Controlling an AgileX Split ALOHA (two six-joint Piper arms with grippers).
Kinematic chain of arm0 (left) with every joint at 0, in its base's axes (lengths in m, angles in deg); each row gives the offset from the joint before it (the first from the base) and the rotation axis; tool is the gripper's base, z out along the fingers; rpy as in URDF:
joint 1: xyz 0 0 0.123 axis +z
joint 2: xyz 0 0 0 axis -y
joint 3: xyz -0.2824 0 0.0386 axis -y
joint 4: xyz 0.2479 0 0.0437 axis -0.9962 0 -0.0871
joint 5: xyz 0 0 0 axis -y
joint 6: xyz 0.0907 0 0.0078 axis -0.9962 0 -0.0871
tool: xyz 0 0 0 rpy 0 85 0
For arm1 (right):
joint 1: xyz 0 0 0.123 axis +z
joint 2: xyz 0 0 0 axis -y
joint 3: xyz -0.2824 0 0.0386 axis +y
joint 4: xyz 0.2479 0 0.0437 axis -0.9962 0 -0.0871
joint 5: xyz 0 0 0 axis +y
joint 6: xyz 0.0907 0 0.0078 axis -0.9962 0 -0.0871
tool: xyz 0 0 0 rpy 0 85 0
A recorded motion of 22 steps. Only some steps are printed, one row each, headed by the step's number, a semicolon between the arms.
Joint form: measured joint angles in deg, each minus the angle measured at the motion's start. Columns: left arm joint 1, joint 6, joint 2, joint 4, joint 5, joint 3; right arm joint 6, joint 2, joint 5, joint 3, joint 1, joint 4.
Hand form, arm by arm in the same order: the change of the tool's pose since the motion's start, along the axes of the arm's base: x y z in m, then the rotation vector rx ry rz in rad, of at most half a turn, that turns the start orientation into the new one. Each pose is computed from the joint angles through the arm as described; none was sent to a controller.
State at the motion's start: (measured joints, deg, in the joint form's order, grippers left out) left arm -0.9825 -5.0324 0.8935 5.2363 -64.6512 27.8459; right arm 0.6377 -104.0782 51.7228 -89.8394 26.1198 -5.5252
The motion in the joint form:
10: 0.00 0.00 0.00 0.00 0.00 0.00; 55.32 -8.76 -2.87 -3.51 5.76 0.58
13: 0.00 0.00 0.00 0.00 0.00 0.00; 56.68 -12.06 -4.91 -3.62 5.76 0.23
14: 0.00 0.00 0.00 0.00 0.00 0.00; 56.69 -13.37 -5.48 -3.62 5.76 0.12
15: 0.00 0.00 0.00 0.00 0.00 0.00; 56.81 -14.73 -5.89 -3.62 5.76 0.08
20: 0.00 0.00 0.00 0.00 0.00 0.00; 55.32 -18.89 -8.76 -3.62 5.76 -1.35
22: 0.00 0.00 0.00 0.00 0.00 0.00; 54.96 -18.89 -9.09 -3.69 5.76 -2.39
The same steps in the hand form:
10: 0.0000 0.0000 0.0000 0.0000 0.0000 0.0000; 0.0083 0.0515 -0.0440 -0.3925 -0.2514 0.9472
13: 0.0000 0.0000 0.0000 0.0000 0.0000 0.0000; 0.0164 0.0567 -0.0673 -0.3980 -0.2364 0.9680
14: 0.0000 0.0000 0.0000 0.0000 0.0000 0.0000; 0.0188 0.0584 -0.0771 -0.3974 -0.2228 0.9696
15: 0.0000 0.0000 0.0000 0.0000 0.0000 0.0000; 0.0210 0.0598 -0.0874 -0.3989 -0.2062 0.9744
20: 0.0000 0.0000 0.0000 0.0000 0.0000 0.0000; 0.0279 0.0655 -0.1185 -0.3707 -0.1705 0.9416
22: 0.0000 0.0000 0.0000 0.0000 0.0000 0.0000; 0.0280 0.0668 -0.1178 -0.3516 -0.1726 0.9264

